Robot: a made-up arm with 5 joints. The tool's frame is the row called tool. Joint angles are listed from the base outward.
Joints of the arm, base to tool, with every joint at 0 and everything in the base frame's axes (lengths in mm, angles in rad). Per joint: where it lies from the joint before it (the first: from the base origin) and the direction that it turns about. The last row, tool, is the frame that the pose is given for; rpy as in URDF.
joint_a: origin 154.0 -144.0 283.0 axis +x
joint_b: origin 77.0 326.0 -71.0 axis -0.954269 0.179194 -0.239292
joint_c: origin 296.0 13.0 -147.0 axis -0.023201 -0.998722 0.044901
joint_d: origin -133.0 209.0 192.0 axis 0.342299 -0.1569 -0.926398
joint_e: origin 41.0 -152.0 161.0 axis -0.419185 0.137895 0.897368
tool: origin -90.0 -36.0 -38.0 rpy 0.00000 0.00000 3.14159
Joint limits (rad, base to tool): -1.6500..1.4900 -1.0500..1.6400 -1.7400..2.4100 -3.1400..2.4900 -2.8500..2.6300
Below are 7 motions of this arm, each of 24 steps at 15 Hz.
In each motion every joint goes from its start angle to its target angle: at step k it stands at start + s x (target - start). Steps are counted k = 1, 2, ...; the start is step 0. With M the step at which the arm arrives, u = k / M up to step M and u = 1 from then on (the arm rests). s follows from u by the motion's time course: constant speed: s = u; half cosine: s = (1 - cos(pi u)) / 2; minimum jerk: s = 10 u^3 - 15 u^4 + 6 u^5.
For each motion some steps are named. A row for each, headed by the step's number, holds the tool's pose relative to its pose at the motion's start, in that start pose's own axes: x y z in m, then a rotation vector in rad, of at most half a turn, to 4 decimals.
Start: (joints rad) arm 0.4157 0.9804 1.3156 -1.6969 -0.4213
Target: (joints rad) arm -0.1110 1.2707 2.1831 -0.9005 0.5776
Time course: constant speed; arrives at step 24
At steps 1, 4, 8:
1: 0.0076 -0.0193 -0.0043 0.0539 0.0019 0.0205
4: 0.0353 -0.0752 -0.0200 0.2148 0.0117 0.0844
8: 0.0828 -0.1434 -0.0479 0.4271 0.0347 0.1741

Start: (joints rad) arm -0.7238 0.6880 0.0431 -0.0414 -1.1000
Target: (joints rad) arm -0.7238 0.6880 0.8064 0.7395 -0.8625
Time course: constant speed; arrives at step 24
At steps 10, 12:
10: 0.0578 0.1366 -0.0394 -0.3557 0.1837 -0.0892
12: 0.0674 0.1623 -0.0548 -0.4304 0.2125 -0.1066

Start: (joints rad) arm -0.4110 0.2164 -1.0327 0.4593 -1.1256
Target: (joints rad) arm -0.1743 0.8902 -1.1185 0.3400 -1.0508
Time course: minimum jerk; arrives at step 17
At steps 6, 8, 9, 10, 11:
6: -0.0037 -0.0206 -0.0037 0.0475 0.0622 -0.0462
8: -0.0108 -0.0377 -0.0072 0.0909 0.1129 -0.0871
9: -0.0160 -0.0466 -0.0091 0.1150 0.1391 -0.1095
10: -0.0220 -0.0550 -0.0110 0.1391 0.1640 -0.1316
11: -0.0283 -0.0625 -0.0128 0.1615 0.1862 -0.1523

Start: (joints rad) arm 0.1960 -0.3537 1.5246 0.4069 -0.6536
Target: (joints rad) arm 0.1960 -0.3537 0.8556 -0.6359 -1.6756
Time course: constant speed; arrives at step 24
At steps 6, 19, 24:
6: -0.0455 -0.0994 0.0049 0.1243 -0.1028 -0.0485
19: -0.1165 -0.2932 -0.0743 0.4052 -0.3311 -0.1726
24: -0.1281 -0.3509 -0.1266 0.5187 -0.4183 -0.2261

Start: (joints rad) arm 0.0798 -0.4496 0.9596 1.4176 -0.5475
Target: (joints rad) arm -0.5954 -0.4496 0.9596 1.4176 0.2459
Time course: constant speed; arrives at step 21
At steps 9, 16, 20, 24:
9: -0.1962 0.0833 0.0673 0.2318 -0.0458 0.5804
16: -0.3672 0.0919 0.1244 0.4203 -0.0714 1.0292
20: -0.4650 0.0726 0.1565 0.5315 -0.0818 1.2844
24: -0.4890 0.0651 0.1643 0.5598 -0.0839 1.3480

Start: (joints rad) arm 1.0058 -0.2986 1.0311 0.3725 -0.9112
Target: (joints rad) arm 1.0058 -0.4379 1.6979 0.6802 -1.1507
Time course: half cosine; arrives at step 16
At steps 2, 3, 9, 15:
2: 0.0039 0.0082 -0.0022 -0.0340 0.0103 -0.0147
3: 0.0087 0.0180 -0.0053 -0.0754 0.0222 -0.0326
9: 0.0569 0.1153 -0.0653 -0.5452 0.1161 -0.2347
15: 0.0867 0.1694 -0.1380 -0.9143 0.1384 -0.3851

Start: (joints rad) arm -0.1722 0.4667 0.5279 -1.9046 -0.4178
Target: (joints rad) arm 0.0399 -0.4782 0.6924 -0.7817 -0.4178
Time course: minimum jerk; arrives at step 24
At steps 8, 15, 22, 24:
8: 0.0985 0.0326 0.0299 -0.1173 0.2617 -0.3305
15: 0.2996 0.0218 -0.0011 -0.5841 0.8992 -1.0808
22: 0.3459 -0.0194 -0.0364 -0.9346 1.2219 -1.4195
24: 0.3463 -0.0203 -0.0369 -0.9419 1.2278 -1.4253

